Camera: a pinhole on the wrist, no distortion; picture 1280 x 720 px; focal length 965.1 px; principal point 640.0 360.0 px. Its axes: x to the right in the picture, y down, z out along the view. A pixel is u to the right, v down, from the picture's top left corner.
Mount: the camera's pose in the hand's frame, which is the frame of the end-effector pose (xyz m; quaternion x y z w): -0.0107 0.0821 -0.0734 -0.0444 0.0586 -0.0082 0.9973
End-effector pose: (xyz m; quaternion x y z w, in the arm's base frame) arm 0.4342 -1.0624 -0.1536 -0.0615 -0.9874 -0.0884 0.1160
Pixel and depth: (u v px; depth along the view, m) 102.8 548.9 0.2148
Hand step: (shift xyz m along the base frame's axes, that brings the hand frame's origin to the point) 0.0882 0.1597 -0.1444
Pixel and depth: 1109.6 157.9 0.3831
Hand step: -0.2700 0.1080 -0.2212
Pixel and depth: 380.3 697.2 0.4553
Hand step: 0.0323 0.3399 -0.3340
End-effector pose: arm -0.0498 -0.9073 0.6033 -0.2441 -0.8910 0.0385 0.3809
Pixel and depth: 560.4 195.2 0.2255
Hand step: -0.0806 0.0729 -0.1281
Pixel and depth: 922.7 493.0 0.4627
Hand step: -0.2845 0.2865 -0.1850
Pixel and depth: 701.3 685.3 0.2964
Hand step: -0.0875 0.2268 -0.1712
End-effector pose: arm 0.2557 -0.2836 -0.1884 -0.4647 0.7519 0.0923 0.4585
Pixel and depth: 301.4 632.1 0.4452
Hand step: 0.0468 0.4175 -0.1951
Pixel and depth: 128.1 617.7 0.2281
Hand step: -0.0172 0.2454 -0.0579
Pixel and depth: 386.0 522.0 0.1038
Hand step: -0.0631 0.0932 -0.0290
